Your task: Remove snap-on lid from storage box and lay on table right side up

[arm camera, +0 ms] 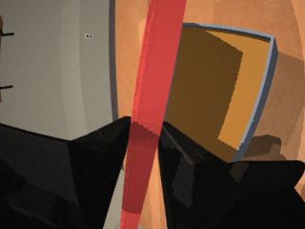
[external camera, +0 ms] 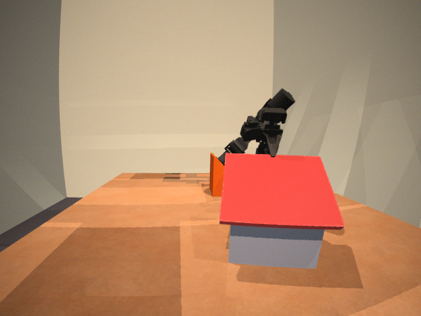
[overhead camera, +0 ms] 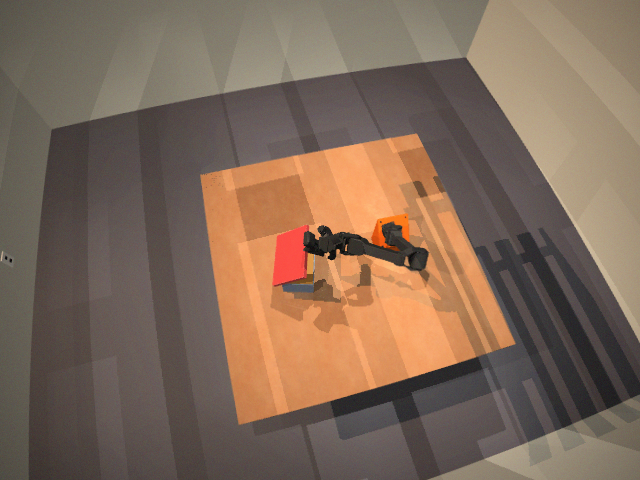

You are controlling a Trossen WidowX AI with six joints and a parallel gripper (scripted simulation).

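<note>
My gripper tip is now 60 mm short of the red lid, 20 mm to the left of it and 50 mm above it. Also, from my gripper tip: grey storage box: 30 mm ahead, 10 mm to the right, 180 mm below.
</note>
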